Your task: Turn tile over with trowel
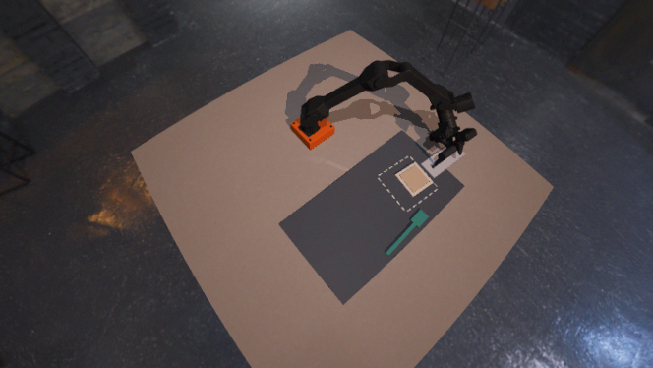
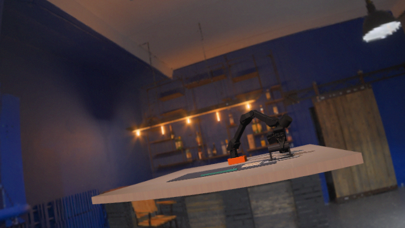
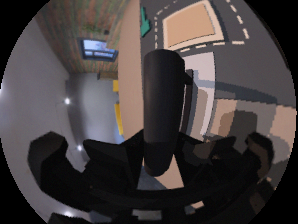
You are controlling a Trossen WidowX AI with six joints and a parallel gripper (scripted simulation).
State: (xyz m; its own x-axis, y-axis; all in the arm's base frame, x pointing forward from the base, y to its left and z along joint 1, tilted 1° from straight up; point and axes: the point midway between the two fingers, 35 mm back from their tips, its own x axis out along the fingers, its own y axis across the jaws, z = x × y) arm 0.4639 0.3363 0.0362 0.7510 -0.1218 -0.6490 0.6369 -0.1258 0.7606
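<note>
Now: the small teal trowel 350 mm to the right of my gripper tip, 50 mm below it and 50 mm ahead of it. From my gripper tip the other things lie so: square tile 190 mm to the right, 60 mm behind, 50 mm below; dark grey mat 360 mm to the right, 90 mm behind, 70 mm below.
</note>
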